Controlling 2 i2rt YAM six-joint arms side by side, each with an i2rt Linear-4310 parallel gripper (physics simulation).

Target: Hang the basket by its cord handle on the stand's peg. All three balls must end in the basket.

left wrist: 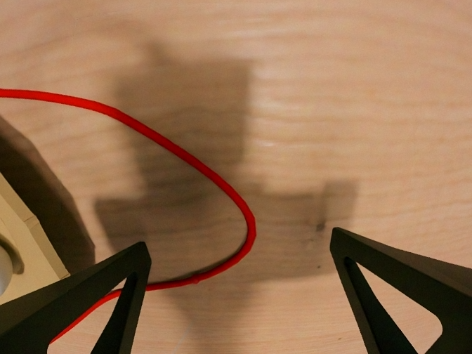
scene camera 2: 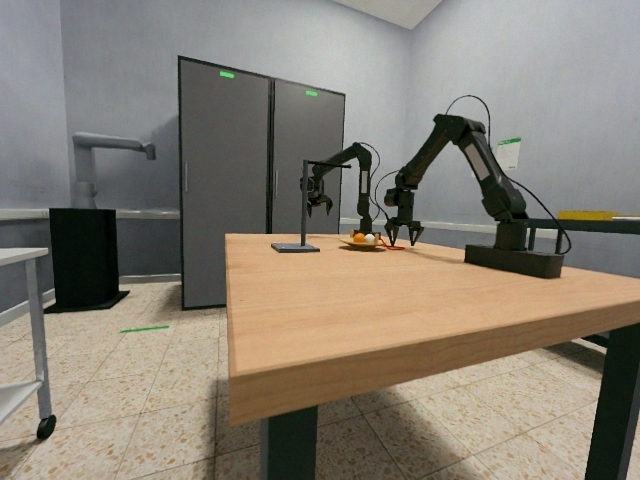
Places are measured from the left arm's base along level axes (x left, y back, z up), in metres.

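Pixels of known places: left gripper, between the fingertips: (scene camera 2: 402,245); right gripper, between the fingertips: (scene camera 2: 318,216); left arm's base, origin of its link: (scene camera 2: 508,253); right arm's base, origin of its link: (scene camera 2: 365,232).
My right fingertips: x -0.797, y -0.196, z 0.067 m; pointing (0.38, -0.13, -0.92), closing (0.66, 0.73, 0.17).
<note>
Ahead of a thing's pixels: the offset from my right fingertips to its top centre. "*": to the spot under its first point. Level surfaces: height alone.
A shallow tan basket {dy +0.010, dx +0.405, dz -0.047 m} (scene camera 2: 361,246) (left wrist: 31,250) stands on the table, with an orange ball {dy -0.013, dx +0.414, dz -0.054 m} (scene camera 2: 358,237) and a white ball {dy +0.029, dx +0.421, dz -0.054 m} (scene camera 2: 369,238) (left wrist: 4,270) in it; a third ball cannot be made out. Its red cord handle {* dy +0.101, dx +0.469, dz -0.104 m} (scene camera 2: 393,248) (left wrist: 200,167) lies in a loop on the table, right of the basket. My left gripper (scene camera 2: 404,243) (left wrist: 238,246) is open just above the table, with the cord's bend between and below its fingertips. The stand (scene camera 2: 303,206) is upright left of the basket, its peg {* dy -0.112, dx +0.405, dz +0.182 m} (scene camera 2: 336,164) pointing right. My right gripper (scene camera 2: 319,212) is open and raised behind the stand.
The wooden table {dz -0.108 m} (scene camera 2: 330,310) carries both arms' bases; the left arm's base (scene camera 2: 511,261) is at the right. The stand's flat base {* dy -0.265, dx +0.455, dz -0.096 m} (scene camera 2: 295,248) is near the table's left edge. Grey cabinets (scene camera 2: 224,180) stand behind. A white cart (scene camera 2: 37,310) is at the far left.
</note>
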